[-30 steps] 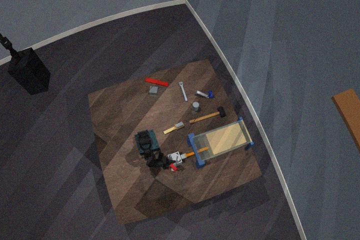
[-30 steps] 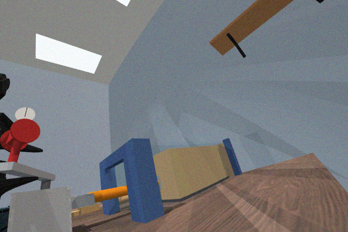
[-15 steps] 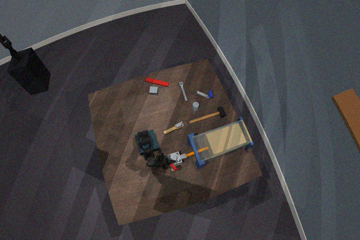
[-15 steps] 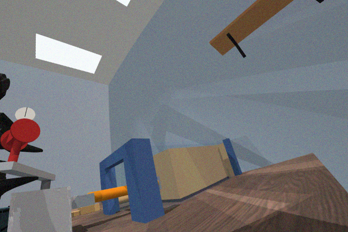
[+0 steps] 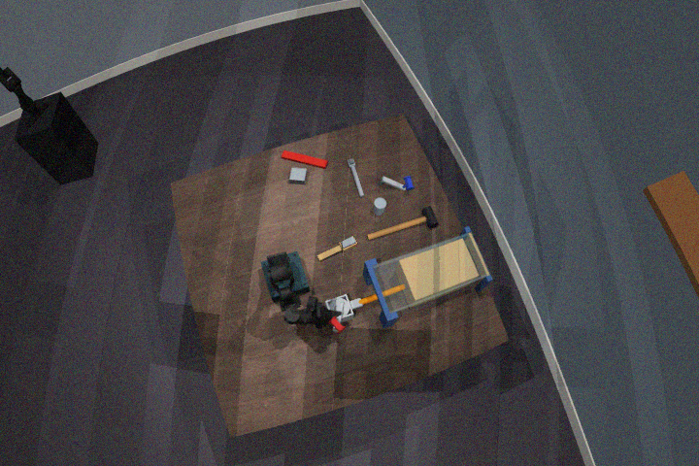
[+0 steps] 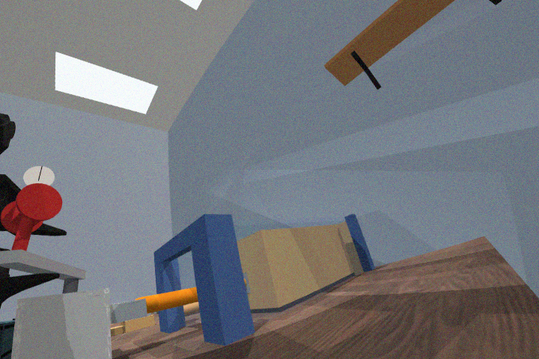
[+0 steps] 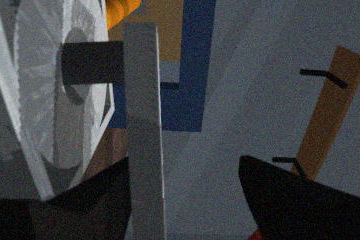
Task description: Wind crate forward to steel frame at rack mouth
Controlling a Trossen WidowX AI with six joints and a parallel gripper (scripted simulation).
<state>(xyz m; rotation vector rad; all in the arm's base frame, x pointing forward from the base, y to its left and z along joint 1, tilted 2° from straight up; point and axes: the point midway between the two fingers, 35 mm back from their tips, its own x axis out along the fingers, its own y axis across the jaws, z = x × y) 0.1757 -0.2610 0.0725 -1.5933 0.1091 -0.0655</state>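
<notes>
Now: gripper tip 20 mm past the red-knobbed winch handle, 10 mm to the left of it and 10 mm above it. Round my gripper tip: blue steel frame: 160 mm ahead, 70 mm to the left, 30 mm below; red knob: 30 mm behind, 50 mm to the right, 30 mm above; grey winch: 10 mm behind, 30 mm to the left, 100 mm below.
</notes>
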